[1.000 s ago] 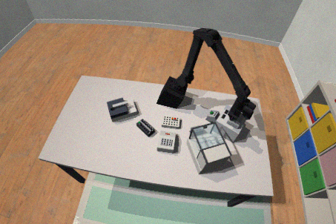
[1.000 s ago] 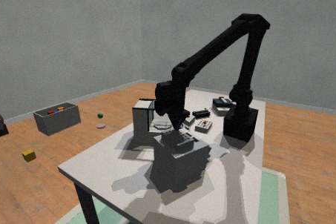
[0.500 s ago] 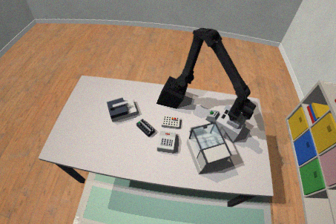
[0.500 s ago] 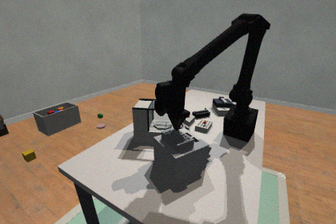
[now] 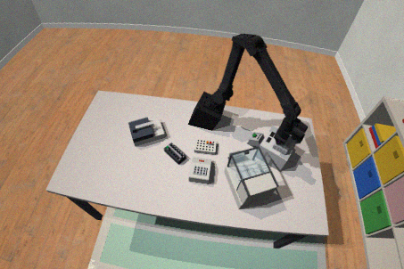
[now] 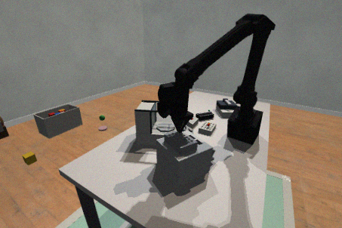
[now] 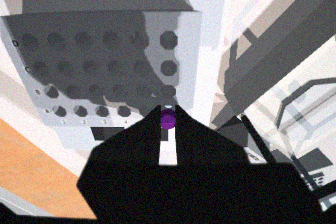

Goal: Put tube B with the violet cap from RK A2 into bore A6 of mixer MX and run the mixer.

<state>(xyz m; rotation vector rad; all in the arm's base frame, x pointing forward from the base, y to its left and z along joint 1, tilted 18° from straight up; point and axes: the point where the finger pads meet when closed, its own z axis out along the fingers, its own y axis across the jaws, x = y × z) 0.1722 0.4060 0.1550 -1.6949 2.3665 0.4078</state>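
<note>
Right now my hand is 20 mm above the tube B. The rest, counted from my hand: mixer block 30 mm behind, 40 mm to the left, 30 mm below; then green start key 90 mm behind, 130 mm to the right, 110 mm below; then print key 70 mm ahead, 220 mm to the right, 110 mm below.
</note>
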